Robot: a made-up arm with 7 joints.
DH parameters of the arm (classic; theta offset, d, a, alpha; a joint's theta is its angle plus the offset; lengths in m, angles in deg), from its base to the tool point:
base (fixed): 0 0 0 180
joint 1: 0 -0.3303 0 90
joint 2: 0 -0.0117 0 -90
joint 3: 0 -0.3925 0 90
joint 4: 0 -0.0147 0 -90
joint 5: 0 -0.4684 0 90
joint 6: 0 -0.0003 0 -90
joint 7: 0 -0.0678 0 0
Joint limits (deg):
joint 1: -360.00..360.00
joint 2: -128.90..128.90
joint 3: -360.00..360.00
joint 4: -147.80..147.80
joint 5: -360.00..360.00
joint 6: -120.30..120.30
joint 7: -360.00..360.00
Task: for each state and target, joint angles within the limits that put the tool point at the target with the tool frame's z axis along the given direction. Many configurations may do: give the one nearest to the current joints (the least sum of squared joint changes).
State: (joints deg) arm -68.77 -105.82 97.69 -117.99 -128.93 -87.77 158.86
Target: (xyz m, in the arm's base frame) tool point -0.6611 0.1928 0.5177 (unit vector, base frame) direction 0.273 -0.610 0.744
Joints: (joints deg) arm -18.62 -91.46 126.88 -69.82 -92.76 -83.69 158.86
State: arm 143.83 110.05 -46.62 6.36 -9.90 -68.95 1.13
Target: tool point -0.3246 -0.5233 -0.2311 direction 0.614 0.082 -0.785
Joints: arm 123.18 128.40 -33.24 16.01 5.27 -115.77 1.13
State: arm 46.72 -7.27 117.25 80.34 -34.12 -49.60 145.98
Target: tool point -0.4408 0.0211 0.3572 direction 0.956 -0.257 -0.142
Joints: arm 50.33 -17.27 127.06 130.45 -15.32 -64.01 145.98
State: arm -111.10 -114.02 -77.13 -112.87 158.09 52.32 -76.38
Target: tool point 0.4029 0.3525 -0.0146 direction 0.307 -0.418 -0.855
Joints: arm -159.33 -128.90 -71.03 -80.15 152.42 90.69 -76.38
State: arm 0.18 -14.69 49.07 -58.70 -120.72 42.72 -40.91
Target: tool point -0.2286 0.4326 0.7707 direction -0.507 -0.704 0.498
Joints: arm 5.26 -3.32 55.84 -77.94 -127.94 74.33 -40.91
